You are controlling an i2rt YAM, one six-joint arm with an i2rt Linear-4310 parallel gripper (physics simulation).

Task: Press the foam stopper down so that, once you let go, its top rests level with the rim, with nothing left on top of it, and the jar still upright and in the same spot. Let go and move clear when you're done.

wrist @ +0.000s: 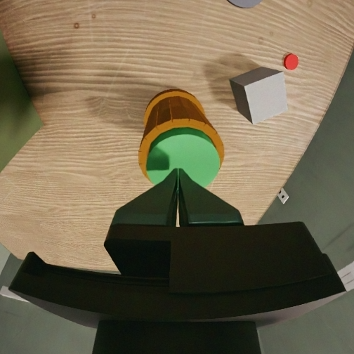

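Note:
An orange-brown ribbed jar (pixel 172 111) stands upright on the wooden table, a little above the middle of the wrist view. The round green foam stopper (pixel 192 155) fills its mouth, inside the orange rim. A dark shadow patch lies on the stopper's left part. How high its top stands against the rim is hard to tell from this angle. My gripper (pixel 177 174) is shut and empty, with its tips in front of the stopper's near part in the view. Whether the tips touch the stopper cannot be told. The fingers hide part of the stopper's near edge.
A grey cube (pixel 266 96) stands right of the jar on the table (pixel 80 190). A small red disc (pixel 291 61) lies beyond the cube. Part of a grey round thing (pixel 245 2) shows at the top edge. A large green box (pixel 15 105) is at the left edge.

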